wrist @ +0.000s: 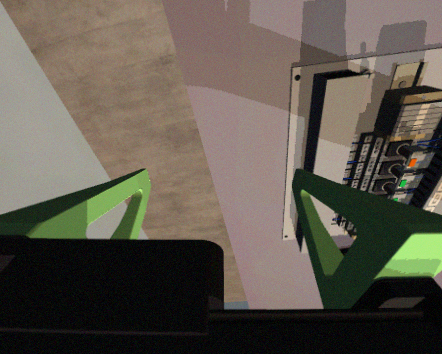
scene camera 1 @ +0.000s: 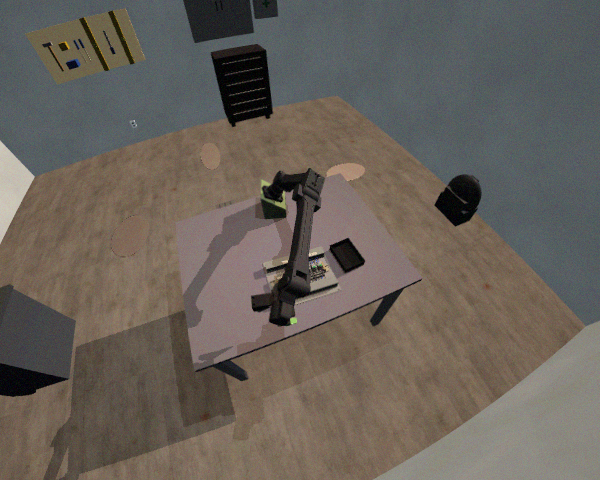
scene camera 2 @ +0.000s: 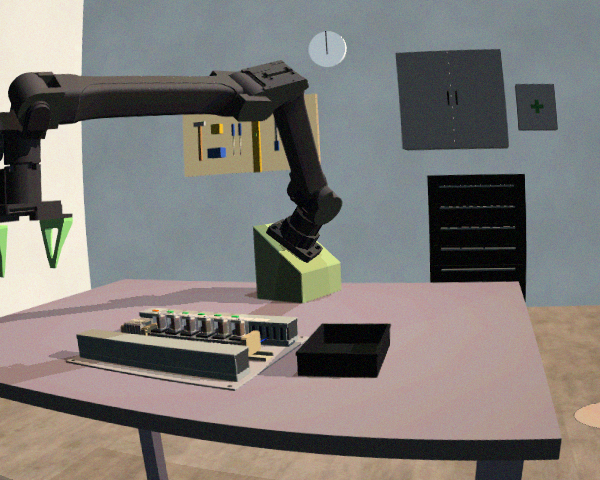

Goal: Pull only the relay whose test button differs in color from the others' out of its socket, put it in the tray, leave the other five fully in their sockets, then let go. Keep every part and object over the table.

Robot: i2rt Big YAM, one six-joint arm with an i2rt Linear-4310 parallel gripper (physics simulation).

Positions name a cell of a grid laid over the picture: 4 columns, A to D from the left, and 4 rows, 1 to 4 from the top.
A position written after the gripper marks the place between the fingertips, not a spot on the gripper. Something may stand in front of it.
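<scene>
A panel plate (scene camera 2: B4) is visible. Gripper (scene camera 2: A3) visible as well; the wrist view also shows the gripper (wrist: C2).
</scene>
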